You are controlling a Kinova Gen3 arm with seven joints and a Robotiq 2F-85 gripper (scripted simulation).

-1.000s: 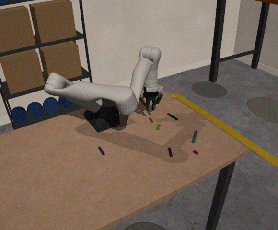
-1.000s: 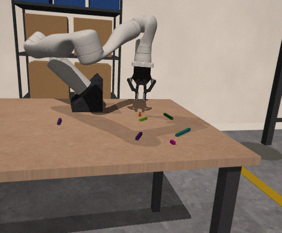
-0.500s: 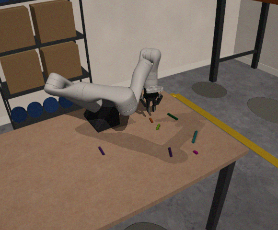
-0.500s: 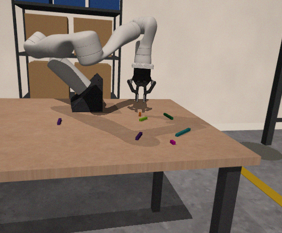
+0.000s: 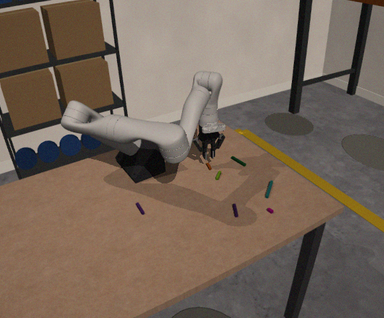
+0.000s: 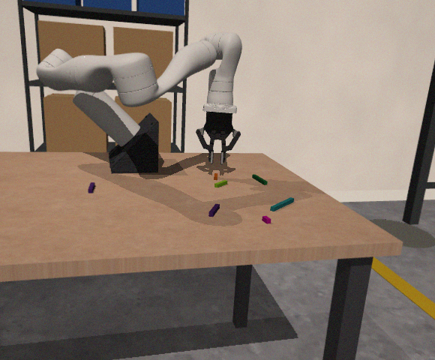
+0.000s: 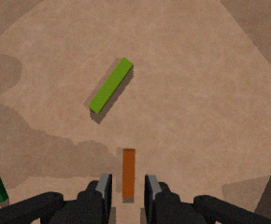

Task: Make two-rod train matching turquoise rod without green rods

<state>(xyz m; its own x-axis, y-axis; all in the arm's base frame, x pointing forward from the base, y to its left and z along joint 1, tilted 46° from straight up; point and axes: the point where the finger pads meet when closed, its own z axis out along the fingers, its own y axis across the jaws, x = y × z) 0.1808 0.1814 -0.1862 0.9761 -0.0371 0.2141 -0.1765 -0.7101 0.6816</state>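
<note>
Now: hand 60 mm above the orange rod. The rest, counted from my hand: turquoise rod (240 mm ahead, 130 mm to the left, 60 mm below); then lime rod (70 mm ahead, 60 mm below); then green rod (130 mm to the left, 60 mm below, 30 mm ahead).
</note>
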